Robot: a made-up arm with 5 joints. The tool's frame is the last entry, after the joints.
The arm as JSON. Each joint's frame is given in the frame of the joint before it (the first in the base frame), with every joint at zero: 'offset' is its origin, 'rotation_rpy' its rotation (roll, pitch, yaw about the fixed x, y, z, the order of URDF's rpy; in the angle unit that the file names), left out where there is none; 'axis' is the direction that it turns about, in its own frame. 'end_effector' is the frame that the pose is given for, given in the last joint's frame.
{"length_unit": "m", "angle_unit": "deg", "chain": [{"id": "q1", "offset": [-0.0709, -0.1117, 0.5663], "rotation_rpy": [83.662, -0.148, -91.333], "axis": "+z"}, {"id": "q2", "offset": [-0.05, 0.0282, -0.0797], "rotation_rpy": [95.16, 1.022, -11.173], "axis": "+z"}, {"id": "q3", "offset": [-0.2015, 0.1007, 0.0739], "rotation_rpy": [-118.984, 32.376, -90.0], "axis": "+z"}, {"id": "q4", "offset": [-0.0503, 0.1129, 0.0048], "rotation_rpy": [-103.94, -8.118, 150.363], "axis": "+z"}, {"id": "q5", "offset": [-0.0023, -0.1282, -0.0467], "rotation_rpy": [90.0, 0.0, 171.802], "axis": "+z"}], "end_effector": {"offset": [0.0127, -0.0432, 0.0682], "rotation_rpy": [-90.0, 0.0, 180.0]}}
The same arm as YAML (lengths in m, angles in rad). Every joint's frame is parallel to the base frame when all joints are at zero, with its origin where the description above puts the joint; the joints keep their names.
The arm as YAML. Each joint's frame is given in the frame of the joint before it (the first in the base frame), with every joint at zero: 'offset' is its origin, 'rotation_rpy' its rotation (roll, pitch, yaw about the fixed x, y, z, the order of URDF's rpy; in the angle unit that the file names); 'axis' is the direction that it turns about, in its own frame. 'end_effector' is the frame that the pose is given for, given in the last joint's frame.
length_unit: m
angle_unit: rad
chain:
  - id: q1
    offset: [-0.0709, -0.1117, 0.5663]
    rotation_rpy: [0.0, 0.0, 0.0]
    axis: [-0.993612, 0.0234, 0.110401]
  - id: q2
    offset: [0.0835, 0.0481, 0.0191]
    rotation_rpy: [0.0, 0.0, 0.0]
    axis: [-0.014, 0.192403, -0.981216]
  - id: q3
    offset: [-0.0964, 0.2142, -0.0319]
    rotation_rpy: [0.0, 0.0, 0.0]
    axis: [-0.27679, -0.930865, 0.238491]
  - id: q4
    offset: [-0.0944, 0.0406, 0.0689]
    rotation_rpy: [0.0, 0.0, 0.0]
    axis: "-z"
  - id: q5
    offset: [-0.016, -0.1272, 0.0467]
    rotation_rpy: [0.0, 0.0, 0.0]
    axis: "+y"
end_effector:
  offset: [0.0127, 0.0682, 0.0432]
  rotation_rpy: [0.0, 0.0, 3.1416]

